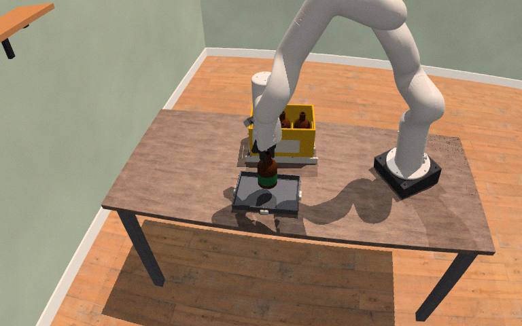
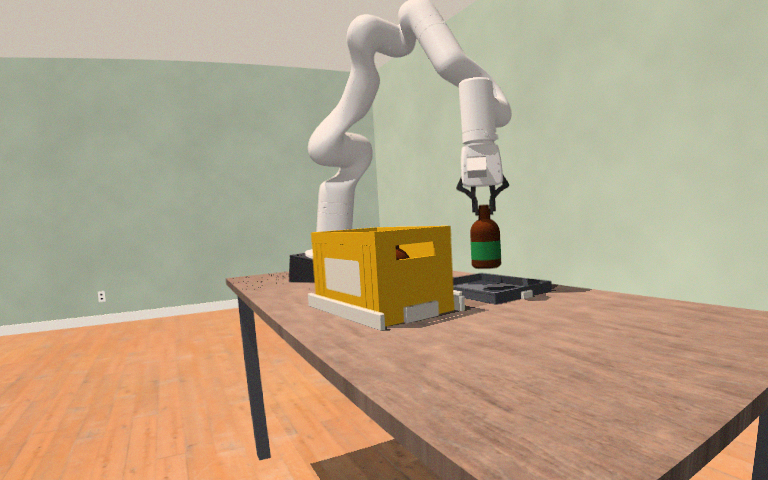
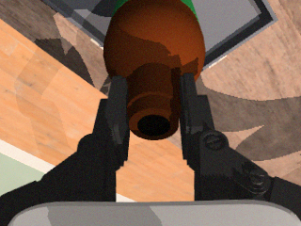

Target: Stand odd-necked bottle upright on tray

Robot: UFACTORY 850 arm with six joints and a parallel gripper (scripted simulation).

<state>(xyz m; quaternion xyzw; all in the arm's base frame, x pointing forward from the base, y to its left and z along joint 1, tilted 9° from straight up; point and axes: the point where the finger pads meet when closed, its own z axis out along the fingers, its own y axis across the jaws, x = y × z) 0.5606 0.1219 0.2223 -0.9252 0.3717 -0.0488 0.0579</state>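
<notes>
Right now the dark tray is 20 cm below my hand. The rest, counted from my hand: yellow crate: 29 cm to the right, 13 cm below, 4 cm behind.
</notes>
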